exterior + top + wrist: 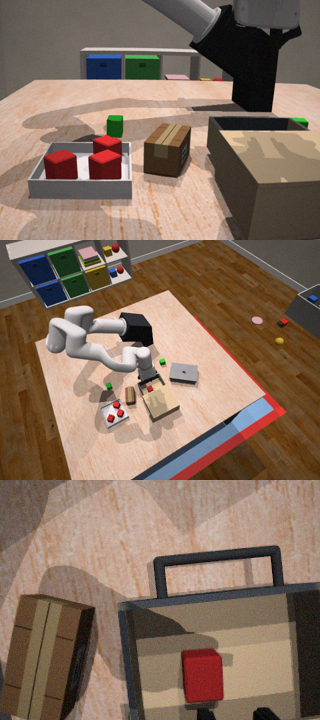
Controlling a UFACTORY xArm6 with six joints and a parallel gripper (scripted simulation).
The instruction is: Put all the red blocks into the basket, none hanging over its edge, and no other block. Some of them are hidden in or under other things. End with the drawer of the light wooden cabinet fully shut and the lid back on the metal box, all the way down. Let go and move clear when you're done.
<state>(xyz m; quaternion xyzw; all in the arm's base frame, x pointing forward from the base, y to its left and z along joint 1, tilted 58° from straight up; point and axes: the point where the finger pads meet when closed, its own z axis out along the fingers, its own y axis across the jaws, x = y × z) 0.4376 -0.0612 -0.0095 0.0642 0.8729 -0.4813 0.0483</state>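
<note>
Right now my hand is 1 cm past the drawer, 2 cm to the right of it and 15 cm above it. From my hand the other things lie so: grey lid 1 cm ahead, 27 cm to the left, 14 cm below; light wooden cabinet 6 cm ahead, 2 cm to the left, 15 cm below; cardboard box 3 cm behind, 14 cm to the right, 15 cm below.
</note>
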